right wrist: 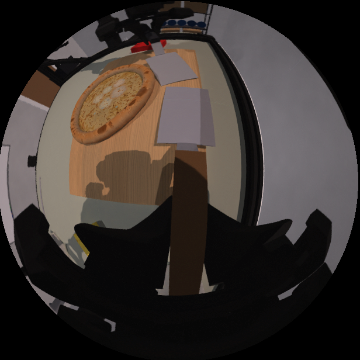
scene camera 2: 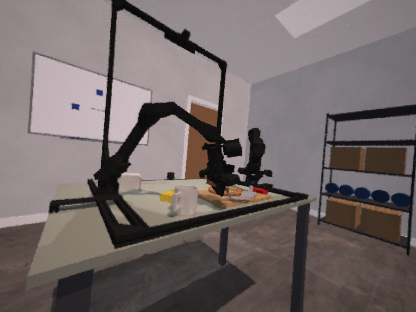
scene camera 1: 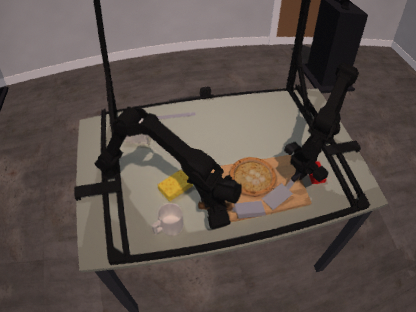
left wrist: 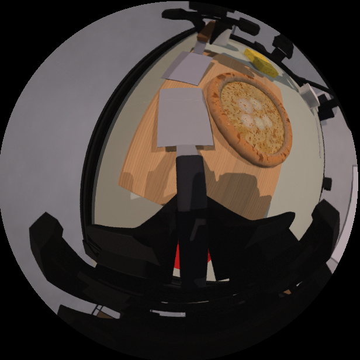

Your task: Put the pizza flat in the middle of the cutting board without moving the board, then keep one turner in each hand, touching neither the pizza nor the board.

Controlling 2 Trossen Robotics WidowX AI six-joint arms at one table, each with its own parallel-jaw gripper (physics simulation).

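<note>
The pizza [scene camera 1: 253, 176] [left wrist: 252, 120] [right wrist: 112, 102] lies on the wooden cutting board [scene camera 1: 300, 201] [left wrist: 145, 170] [right wrist: 130, 185], off-centre toward its back edge, its rim at or slightly past that edge. My left gripper [scene camera 1: 300, 173] [left wrist: 189, 197] is shut on the black-handled turner [left wrist: 191, 182]; its grey blade [scene camera 1: 278, 196] is over the board beside the pizza. My right gripper [scene camera 1: 214, 206] [right wrist: 183, 200] is shut on the brown-handled turner [right wrist: 190, 220]; its blade [scene camera 1: 249, 209] [right wrist: 186, 117] is over the board's front part. Whether either blade touches the board is unclear.
A yellow sponge [scene camera 1: 172, 186] [left wrist: 261, 62] lies left of the board, with a white mug [scene camera 1: 171, 221] [scene camera 2: 186, 201] in front of it. A red object [scene camera 1: 318, 174] [right wrist: 150, 46] lies right of the board. A white object [scene camera 2: 131, 181] stands at the back left. Black frame bars [scene camera 1: 240, 239] edge the table.
</note>
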